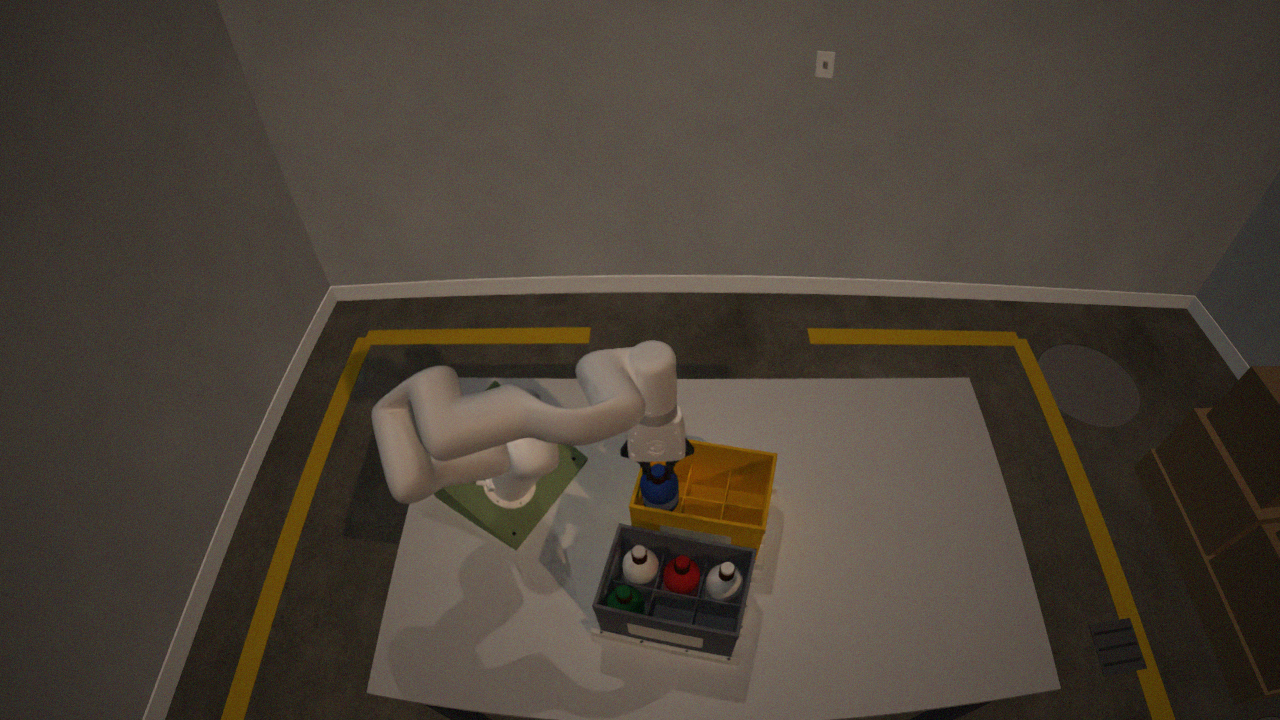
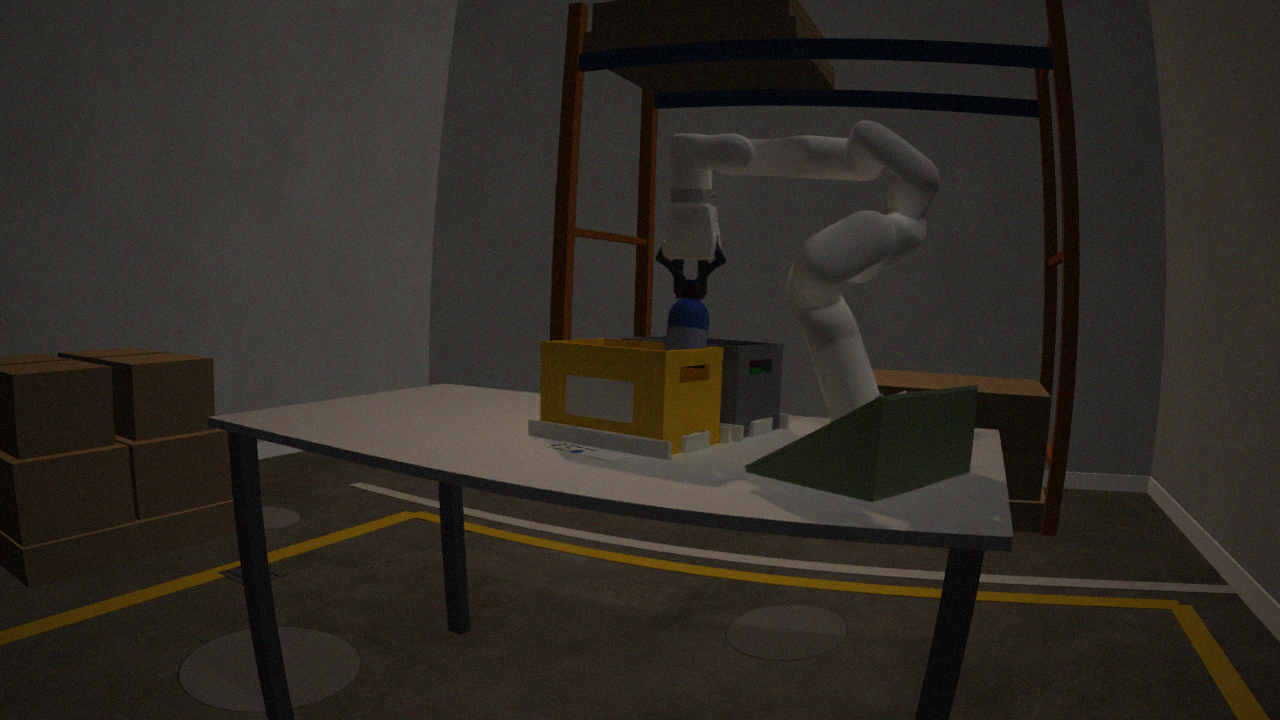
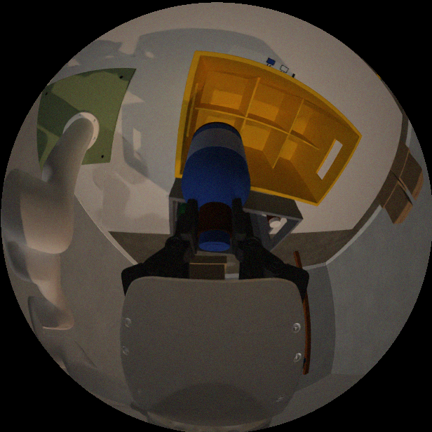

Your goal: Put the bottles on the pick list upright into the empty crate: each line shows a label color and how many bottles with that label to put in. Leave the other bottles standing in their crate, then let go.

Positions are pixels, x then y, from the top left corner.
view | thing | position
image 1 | my gripper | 658, 475
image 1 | blue bottle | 659, 493
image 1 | red bottle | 681, 575
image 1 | green bottle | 628, 598
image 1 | white bottle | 640, 565
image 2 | blue bottle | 688, 321
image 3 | my gripper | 214, 210
